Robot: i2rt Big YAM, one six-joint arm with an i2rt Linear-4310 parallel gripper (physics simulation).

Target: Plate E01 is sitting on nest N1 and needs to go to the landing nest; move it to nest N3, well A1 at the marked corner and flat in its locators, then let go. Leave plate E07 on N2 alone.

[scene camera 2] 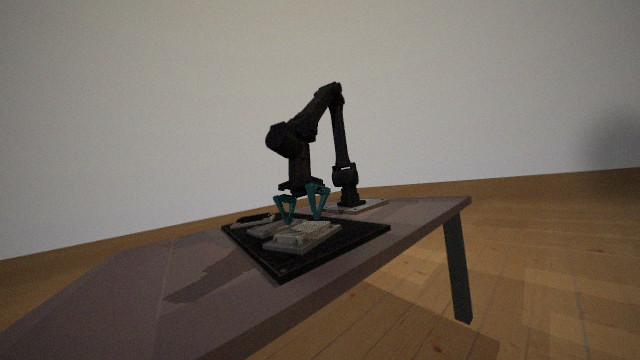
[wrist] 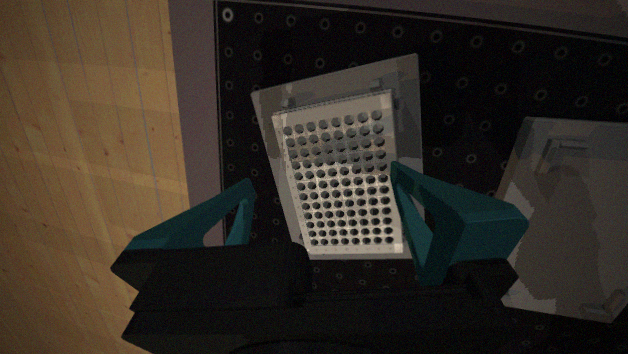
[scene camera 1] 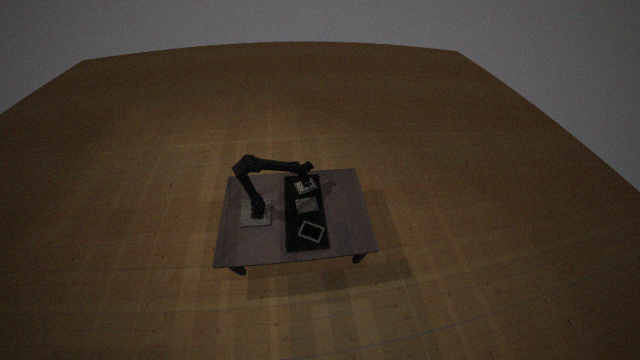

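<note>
A white many-well plate (scene camera 1: 300,187) (scene camera 2: 312,230) (wrist: 345,175) lies on a grey nest (scene camera 2: 300,249) (wrist: 411,115) at one end of the black board; I cannot read its label. My gripper (scene camera 2: 302,221) (wrist: 318,177) is open and empty, fingers pointing down, above the plate. In the wrist view the right fingertip overlaps the plate's right edge and the left one stands well off its left edge. The middle nest (scene camera 1: 306,205) (scene camera 2: 260,231) (wrist: 600,270) holds no plate. A dark plate (scene camera 1: 311,232) (scene camera 2: 252,218) appears to sit on the far-end nest (scene camera 1: 308,238). The A1 marks are not readable.
The black board (scene camera 1: 292,242) (scene camera 2: 360,230) (wrist: 300,35) with rows of holes lies on the table (scene camera 1: 350,210) (scene camera 2: 125,300). The arm's pale base plate (scene camera 1: 247,220) (scene camera 2: 375,203) stands beside the board. In the wrist view the table edge is left of the board.
</note>
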